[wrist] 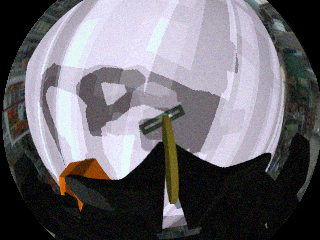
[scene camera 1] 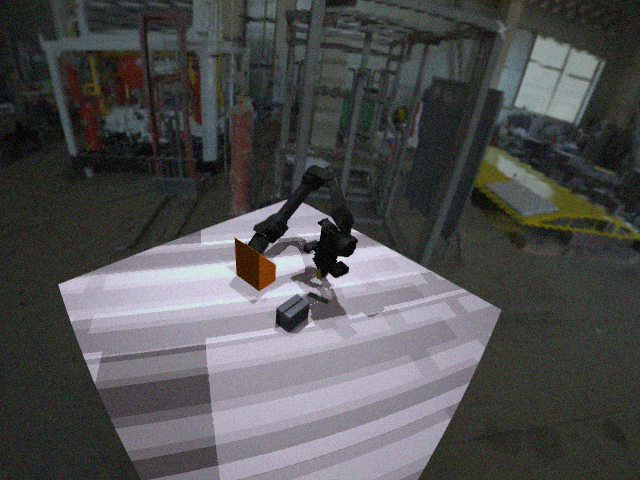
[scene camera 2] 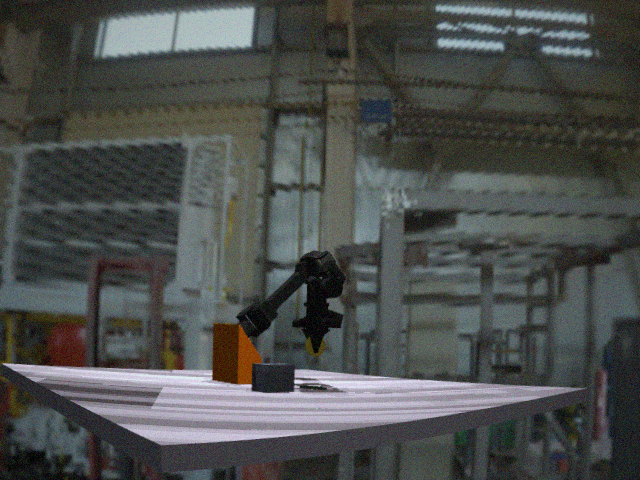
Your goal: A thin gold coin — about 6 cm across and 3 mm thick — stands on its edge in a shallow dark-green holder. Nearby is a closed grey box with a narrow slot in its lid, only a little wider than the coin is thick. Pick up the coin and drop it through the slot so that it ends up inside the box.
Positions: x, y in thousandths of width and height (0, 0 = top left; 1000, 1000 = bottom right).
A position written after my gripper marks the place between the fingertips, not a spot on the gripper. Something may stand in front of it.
Note:
My gripper (scene camera 2: 493, 736) holds a coin (wrist: 536, 731).
My gripper is seen too in the wrist view (wrist: 514, 610) and in scene camera 1 (scene camera 1: 504, 576).

